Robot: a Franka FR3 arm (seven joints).
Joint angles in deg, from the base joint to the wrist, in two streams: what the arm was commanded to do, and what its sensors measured. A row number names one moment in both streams.
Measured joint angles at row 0: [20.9, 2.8, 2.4, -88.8, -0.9, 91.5, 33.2]
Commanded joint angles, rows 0 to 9: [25.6, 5.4, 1.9, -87.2, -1.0, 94.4, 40.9]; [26.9, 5.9, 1.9, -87.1, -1.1, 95.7, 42.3]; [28.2, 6.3, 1.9, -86.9, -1.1, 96.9, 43.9]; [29.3, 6.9, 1.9, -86.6, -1.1, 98.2, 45.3]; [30.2, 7.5, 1.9, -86.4, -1.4, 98.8, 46.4]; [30.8, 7.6, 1.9, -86.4, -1.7, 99.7, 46.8]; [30.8, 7.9, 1.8, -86.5, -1.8, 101.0, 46.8]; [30.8, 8.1, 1.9, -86.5, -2.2, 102.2, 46.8]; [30.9, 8.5, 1.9, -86.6, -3.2, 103.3, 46.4]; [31.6, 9.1, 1.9, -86.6, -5.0, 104.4, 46.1]
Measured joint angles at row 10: [30.4, 7.2, 2.5, -87.9, -1.7, 101.7, 45.8]
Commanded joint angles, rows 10 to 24: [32.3, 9.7, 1.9, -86.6, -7.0, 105.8, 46.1]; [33.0, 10.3, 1.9, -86.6, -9.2, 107.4, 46.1]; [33.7, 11.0, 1.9, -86.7, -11.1, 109.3, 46.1]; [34.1, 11.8, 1.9, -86.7, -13.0, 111.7, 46.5]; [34.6, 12.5, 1.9, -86.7, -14.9, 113.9, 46.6]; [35.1, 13.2, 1.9, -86.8, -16.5, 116.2, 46.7]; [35.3, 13.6, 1.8, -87.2, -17.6, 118.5, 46.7]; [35.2, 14.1, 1.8, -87.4, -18.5, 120.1, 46.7]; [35.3, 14.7, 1.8, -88.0, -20.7, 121.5, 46.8]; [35.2, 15.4, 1.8, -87.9, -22.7, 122.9, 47.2]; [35.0, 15.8, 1.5, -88.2, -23.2, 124.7, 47.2]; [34.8, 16.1, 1.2, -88.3, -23.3, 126.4, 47.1]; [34.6, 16.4, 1.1, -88.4, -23.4, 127.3, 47.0]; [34.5, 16.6, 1.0, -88.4, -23.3, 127.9, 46.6]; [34.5, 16.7, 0.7, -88.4, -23.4, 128.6, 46.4]
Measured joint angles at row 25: [34.7, 16.3, 1.2, -88.1, -22.0, 125.6, 46.2]
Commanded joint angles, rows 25 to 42: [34.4, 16.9, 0.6, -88.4, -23.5, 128.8, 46.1]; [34.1, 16.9, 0.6, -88.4, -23.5, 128.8, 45.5]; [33.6, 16.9, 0.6, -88.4, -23.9, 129.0, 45.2]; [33.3, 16.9, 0.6, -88.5, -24.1, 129.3, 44.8]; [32.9, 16.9, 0.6, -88.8, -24.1, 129.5, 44.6]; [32.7, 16.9, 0.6, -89.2, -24.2, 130.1, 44.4]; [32.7, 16.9, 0.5, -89.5, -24.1, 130.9, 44.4]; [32.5, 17.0, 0.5, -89.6, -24.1, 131.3, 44.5]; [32.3, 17.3, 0.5, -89.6, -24.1, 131.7, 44.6]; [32.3, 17.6, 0.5, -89.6, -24.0, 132.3, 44.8]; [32.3, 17.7, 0.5, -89.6, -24.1, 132.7, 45.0]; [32.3, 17.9, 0.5, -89.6, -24.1, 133.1, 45.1]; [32.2, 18.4, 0.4, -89.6, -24.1, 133.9, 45.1]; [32.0, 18.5, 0.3, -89.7, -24.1, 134.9, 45.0]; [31.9, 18.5, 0.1, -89.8, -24.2, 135.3, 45.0]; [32.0, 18.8, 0.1, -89.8, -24.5, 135.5, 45.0]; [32.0, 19.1, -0.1, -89.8, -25.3, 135.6, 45.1]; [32.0, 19.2, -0.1, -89.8, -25.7, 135.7, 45.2]
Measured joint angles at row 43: [32.6, 18.8, -0.2, -89.0, -23.6, 133.4, 44.8]
